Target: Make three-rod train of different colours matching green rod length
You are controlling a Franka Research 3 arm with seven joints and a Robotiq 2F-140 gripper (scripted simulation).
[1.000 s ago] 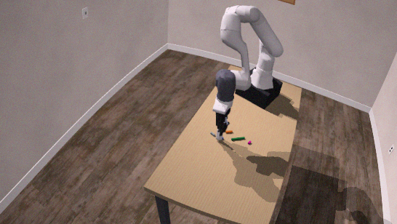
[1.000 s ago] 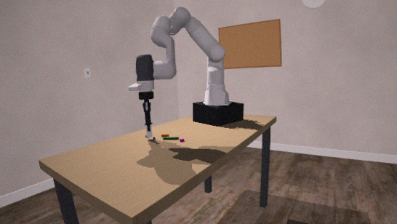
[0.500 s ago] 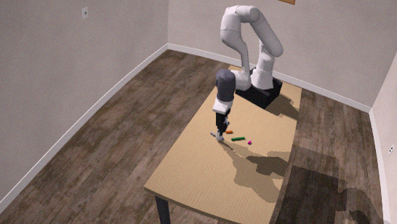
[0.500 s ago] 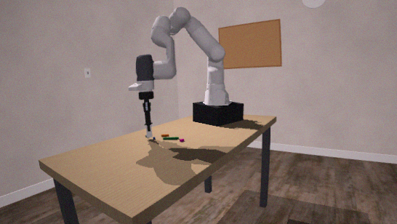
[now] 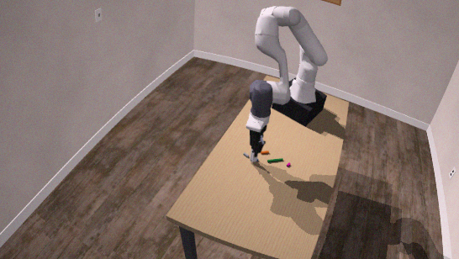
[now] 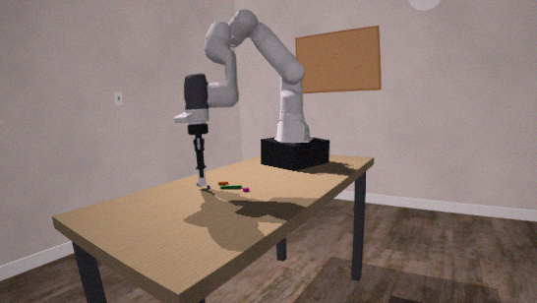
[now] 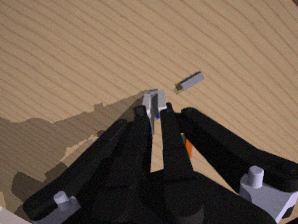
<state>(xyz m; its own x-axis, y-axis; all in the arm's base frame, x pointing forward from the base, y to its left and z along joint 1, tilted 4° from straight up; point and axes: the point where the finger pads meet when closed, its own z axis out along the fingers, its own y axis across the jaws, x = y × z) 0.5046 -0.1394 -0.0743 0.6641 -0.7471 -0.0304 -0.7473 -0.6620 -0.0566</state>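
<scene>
The blue rod lies 4 cm below my hand, 2 cm to the left of it and 1 cm behind it. Round my hand: magenta rod 17 cm to the left, 4 cm below, 4 cm behind; green rod 10 cm to the left, 5 cm behind, 4 cm below; orange rod 8 cm behind, 4 cm to the left, 4 cm below.
</scene>
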